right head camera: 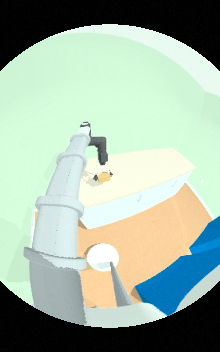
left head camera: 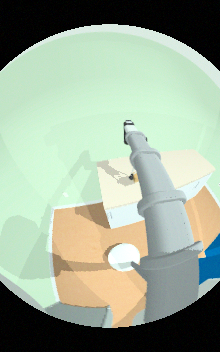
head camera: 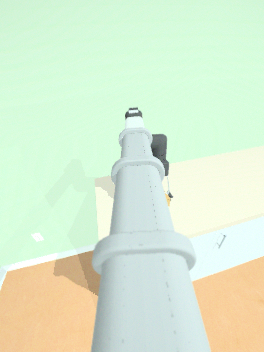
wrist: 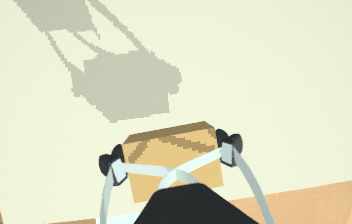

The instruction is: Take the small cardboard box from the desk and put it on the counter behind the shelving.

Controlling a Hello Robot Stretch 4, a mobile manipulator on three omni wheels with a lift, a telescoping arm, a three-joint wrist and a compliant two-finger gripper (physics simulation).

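Where they show: gripper, fingertip midpoint: (right head camera: 102, 177) (wrist: 171, 149); robot's base, origin of the base link: (right head camera: 103, 256) (left head camera: 123, 256).
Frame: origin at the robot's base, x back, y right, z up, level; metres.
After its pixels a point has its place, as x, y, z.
Note:
The small cardboard box (wrist: 175, 162) {-0.609, 0.089, 1.035} (right head camera: 104, 177) {-0.577, 0.098, 1.027} is held between the two fingertips of my gripper (wrist: 171, 149) {-0.610, 0.087, 0.989} (right head camera: 103, 176) {-0.610, 0.087, 0.989}, which is shut on it. In the head camera a bit of the box (head camera: 168, 200) {-0.587, 0.132, 1.025} shows beside the arm, and in the left head camera a bit of it (left head camera: 135, 177) {-0.569, 0.059, 1.030} shows too. The box hangs above the pale top of the counter (wrist: 280, 95) {-0.694, 0.270, 0.882} (head camera: 220, 185) {-0.829, 0.521, 0.883} (left head camera: 185, 162) {-0.945, 0.868, 0.882} (right head camera: 150, 167) {-0.828, 0.636, 0.882}, near its front edge, and its shadow falls apart from it on the top. The desk and the shelving cannot be made out.
The telescoping arm (head camera: 142, 210) {-0.202, 0.002, 1.408} (left head camera: 162, 200) {-0.156, -0.014, 1.417} (right head camera: 60, 200) {-0.161, 0.018, 1.419} reaches out over the counter. A green wall stands behind and left of the counter. A round white object (left head camera: 124, 257) {0.005, 0.007, 0.187} (right head camera: 102, 257) {0.002, 0.002, 0.187} stands on the wooden floor. A blue object (left head camera: 212, 260) (right head camera: 170, 280) {0.506, 0.709, 0.436} is at the right.

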